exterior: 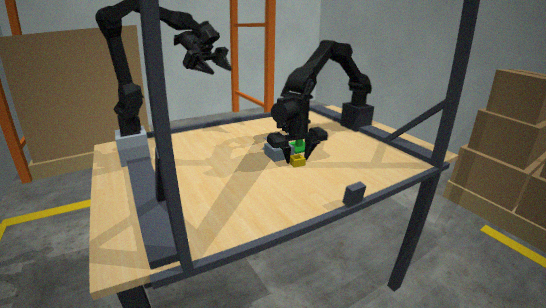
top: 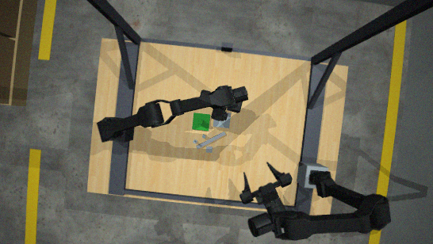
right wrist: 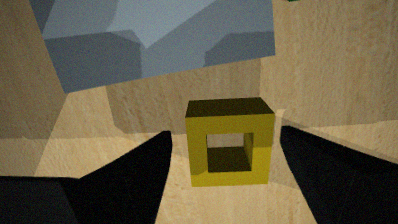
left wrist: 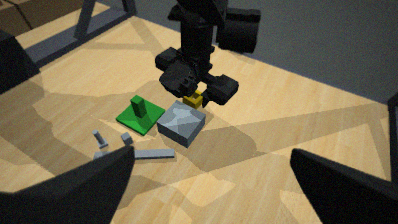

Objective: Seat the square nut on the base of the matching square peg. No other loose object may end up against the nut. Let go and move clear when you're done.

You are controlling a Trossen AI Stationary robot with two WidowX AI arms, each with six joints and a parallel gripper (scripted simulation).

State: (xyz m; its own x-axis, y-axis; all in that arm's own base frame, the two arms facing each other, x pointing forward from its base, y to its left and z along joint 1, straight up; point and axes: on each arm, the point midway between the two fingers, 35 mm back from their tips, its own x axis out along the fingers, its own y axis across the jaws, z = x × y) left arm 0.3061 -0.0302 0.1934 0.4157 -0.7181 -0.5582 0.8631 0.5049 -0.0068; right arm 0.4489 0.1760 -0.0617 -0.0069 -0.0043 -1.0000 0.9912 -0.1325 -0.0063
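Now: right hand 80 mm short of the grey block, 30 mm to the right of it and 20 mm above it. From my right hand the other things lie so: long grey bar 190 mm ahead, 40 mm below.
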